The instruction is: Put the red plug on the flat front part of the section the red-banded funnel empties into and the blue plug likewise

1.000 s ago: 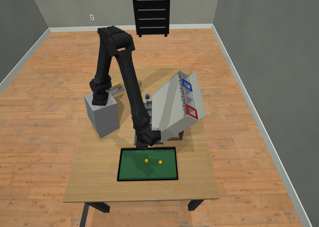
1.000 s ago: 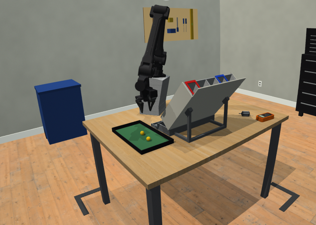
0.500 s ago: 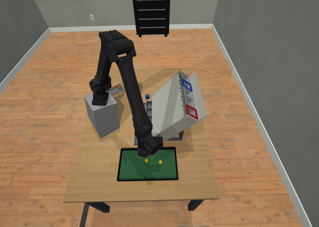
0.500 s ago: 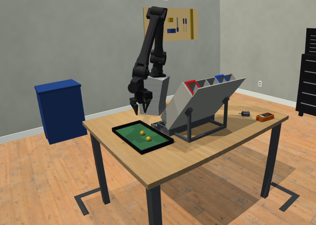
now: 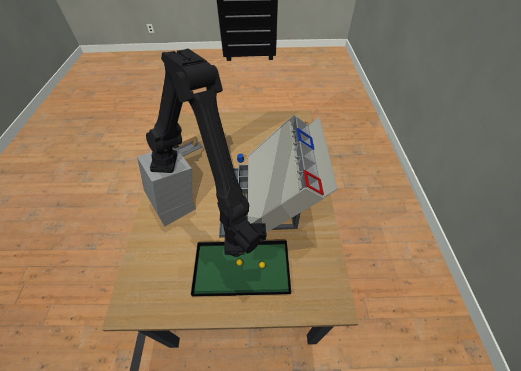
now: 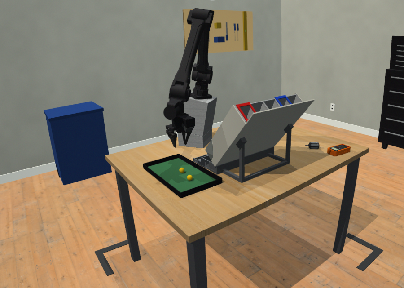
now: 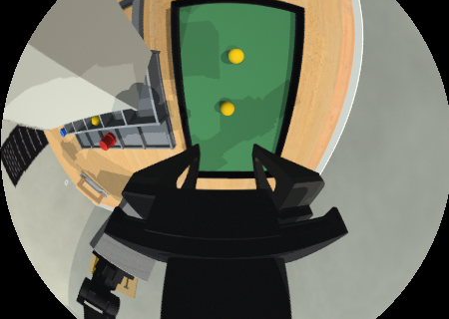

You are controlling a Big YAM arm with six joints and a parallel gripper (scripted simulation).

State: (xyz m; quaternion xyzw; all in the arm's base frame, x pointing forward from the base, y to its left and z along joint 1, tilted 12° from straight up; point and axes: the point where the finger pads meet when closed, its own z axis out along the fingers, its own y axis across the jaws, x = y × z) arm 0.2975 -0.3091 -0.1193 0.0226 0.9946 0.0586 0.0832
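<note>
Now: hand 140 mm above the green marble tray, 20 mm to the left of it and 10 mm short of it. Also, from my hand: grey cover: 310 mm to the left, 140 mm ahead, 60 mm above; small black object: 720 mm to the left, 230 mm ahead, 130 mm below.
</note>
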